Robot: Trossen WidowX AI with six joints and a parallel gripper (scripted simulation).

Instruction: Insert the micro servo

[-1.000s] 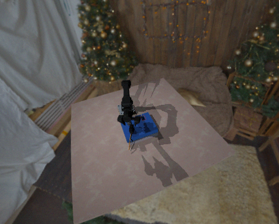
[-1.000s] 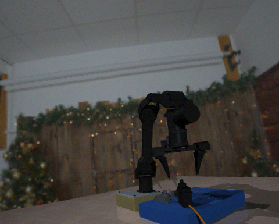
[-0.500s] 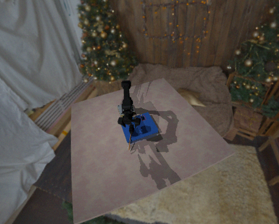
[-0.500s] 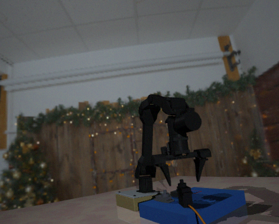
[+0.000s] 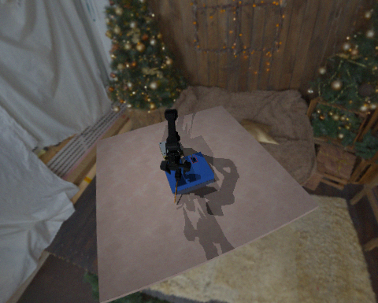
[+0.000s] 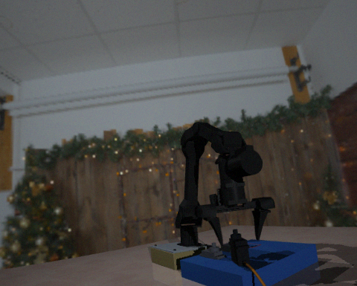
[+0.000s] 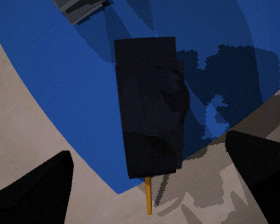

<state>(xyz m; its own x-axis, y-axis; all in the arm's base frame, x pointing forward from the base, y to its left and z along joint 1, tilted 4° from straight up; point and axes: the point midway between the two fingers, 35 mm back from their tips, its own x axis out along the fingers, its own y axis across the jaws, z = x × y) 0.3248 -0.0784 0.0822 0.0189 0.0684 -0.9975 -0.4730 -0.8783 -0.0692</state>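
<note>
The blue deck is 2 cm behind my gripper tip, 8 cm to the left of it and 7 cm below it.
</note>
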